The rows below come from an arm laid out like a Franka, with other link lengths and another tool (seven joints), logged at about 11 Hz.
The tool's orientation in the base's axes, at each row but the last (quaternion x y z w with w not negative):
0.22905, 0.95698, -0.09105, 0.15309
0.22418, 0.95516, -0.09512, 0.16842
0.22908, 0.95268, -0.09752, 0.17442
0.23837, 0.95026, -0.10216, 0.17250
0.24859, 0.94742, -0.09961, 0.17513
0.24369, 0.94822, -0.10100, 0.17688
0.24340, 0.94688, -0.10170, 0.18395
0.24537, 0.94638, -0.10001, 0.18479
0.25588, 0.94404, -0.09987, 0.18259
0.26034, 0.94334, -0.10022, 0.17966
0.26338, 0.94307, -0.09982, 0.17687
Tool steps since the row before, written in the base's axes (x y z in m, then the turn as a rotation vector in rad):
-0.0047, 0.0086, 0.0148, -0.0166, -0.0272, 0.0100
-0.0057, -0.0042, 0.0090, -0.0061, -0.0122, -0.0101
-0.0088, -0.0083, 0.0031, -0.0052, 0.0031, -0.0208
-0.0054, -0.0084, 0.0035, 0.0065, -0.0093, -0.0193
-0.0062, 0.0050, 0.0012, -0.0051, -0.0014, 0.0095
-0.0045, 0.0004, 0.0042, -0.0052, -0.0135, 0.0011
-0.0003, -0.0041, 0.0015, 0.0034, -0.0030, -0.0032
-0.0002, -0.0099, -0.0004, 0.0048, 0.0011, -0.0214
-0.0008, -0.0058, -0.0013, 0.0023, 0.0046, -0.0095
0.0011, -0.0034, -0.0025, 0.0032, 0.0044, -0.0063
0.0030, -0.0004, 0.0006, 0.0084, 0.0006, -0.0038
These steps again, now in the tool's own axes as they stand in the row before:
0.0026, 0.0038, -0.0171, -0.0004, -0.0327, -0.0069
-0.0001, -0.0073, -0.0088, 0.0040, -0.0125, 0.0108
0.0028, -0.0117, -0.0032, 0.0134, 0.0025, 0.0168
-0.0004, -0.0103, -0.0024, -0.0020, -0.0027, 0.0221
0.0068, 0.0010, -0.0042, -0.0001, -0.0047, -0.0098
0.0022, -0.0023, -0.0053, -0.0019, -0.0143, 0.0013
-0.0021, -0.0038, -0.0003, -0.0028, -0.0006, 0.0048
-0.0039, -0.0086, 0.0031, 0.0051, 0.0055, 0.0206
-0.0014, -0.0052, 0.0026, 0.0040, 0.0060, 0.0081
-0.0014, -0.0021, 0.0036, 0.0019, 0.0060, 0.0054
-0.0028, 0.0012, 0.0004, -0.0050, 0.0053, 0.0057

